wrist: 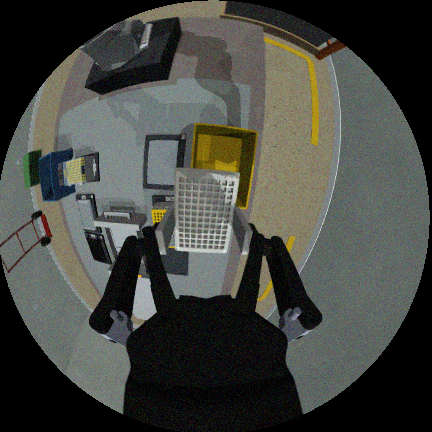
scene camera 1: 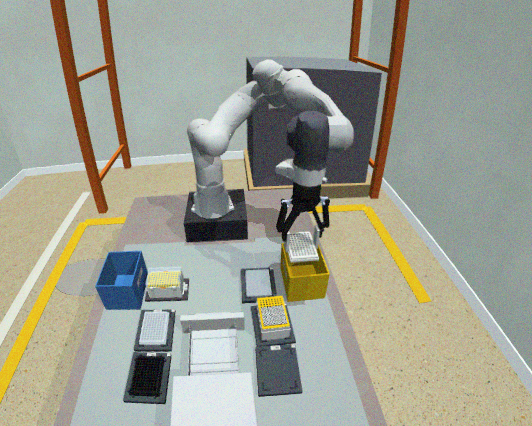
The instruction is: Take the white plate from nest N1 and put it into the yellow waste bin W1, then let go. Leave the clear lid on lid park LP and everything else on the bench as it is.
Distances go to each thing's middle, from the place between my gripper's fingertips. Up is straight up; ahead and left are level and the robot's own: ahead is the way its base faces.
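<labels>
The yellow-topped tip rack (scene camera 1: pixel 273 321) has my hand 180 mm above it, 120 mm short of it and 100 mm to the left of it. Counting from my hand, the clear lid (wrist: pixel 162 154) sits 210 mm below, 130 mm to the right and 60 mm behind, while nest N1 (scene camera 1: pixel 278 369) is 220 mm below, 290 mm ahead and 100 mm to the right. And there is the black plate (scene camera 1: pixel 146 381), which I find a good way below my hand, far ahead of it and far to the right of it.
</labels>
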